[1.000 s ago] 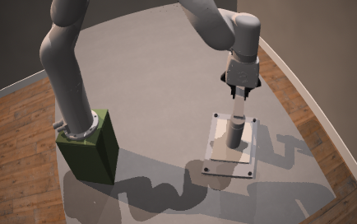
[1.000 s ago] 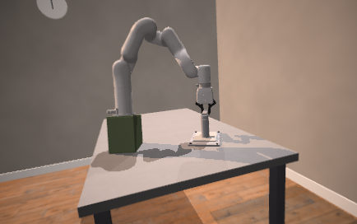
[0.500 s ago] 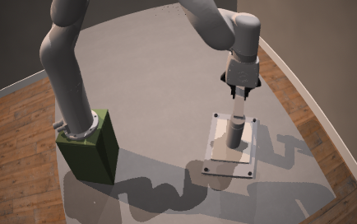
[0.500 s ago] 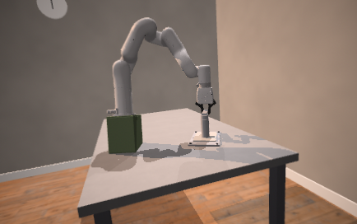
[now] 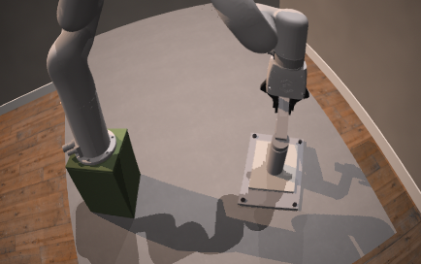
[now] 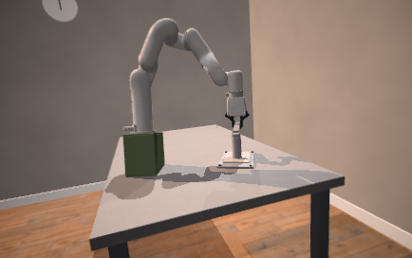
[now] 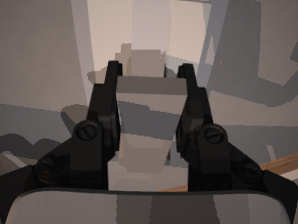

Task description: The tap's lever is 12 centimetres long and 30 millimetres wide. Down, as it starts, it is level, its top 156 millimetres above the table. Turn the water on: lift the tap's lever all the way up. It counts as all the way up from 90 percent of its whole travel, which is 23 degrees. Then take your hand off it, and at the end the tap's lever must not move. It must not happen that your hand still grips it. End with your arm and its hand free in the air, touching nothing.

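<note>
Right now the tap lever is 50 mm to the right of my hand, 40 mm behind it and 20 mm below it.
</note>
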